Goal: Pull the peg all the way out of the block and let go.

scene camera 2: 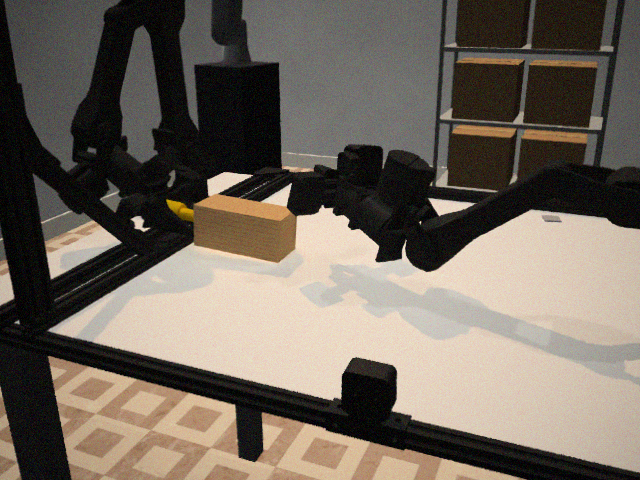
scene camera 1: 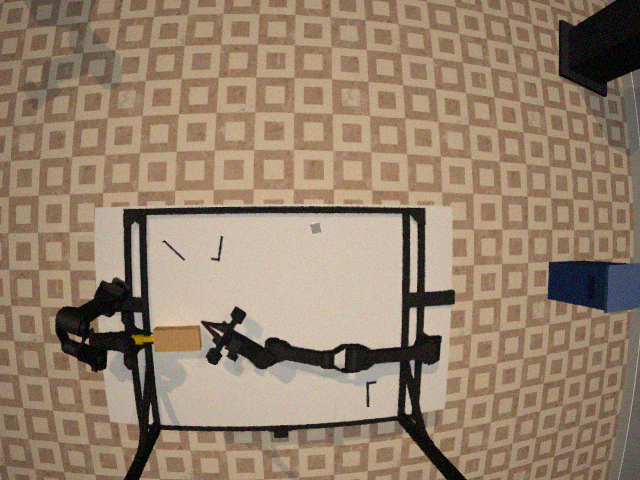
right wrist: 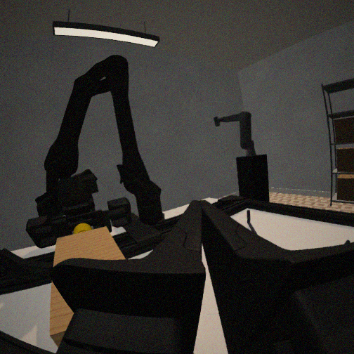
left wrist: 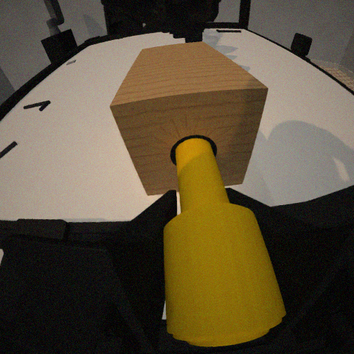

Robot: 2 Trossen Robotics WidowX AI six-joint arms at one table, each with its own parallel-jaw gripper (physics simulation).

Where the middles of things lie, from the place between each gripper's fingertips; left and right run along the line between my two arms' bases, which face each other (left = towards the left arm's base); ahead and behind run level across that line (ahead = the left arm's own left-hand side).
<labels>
My right hand is 90 mm past the wooden block (scene camera 2: pixel 259 230), 80 mm to the right of it and 90 mm above it. The rest, counted from my right hand: yellow peg (left wrist: pixel 219 283) 110 mm behind, 160 mm to the left, 80 mm below.
My left hand is 90 mm to the left of the wooden block, 20 mm below it and 20 mm short of it. The rest, counted from my left hand: yellow peg (30 mm above).
</labels>
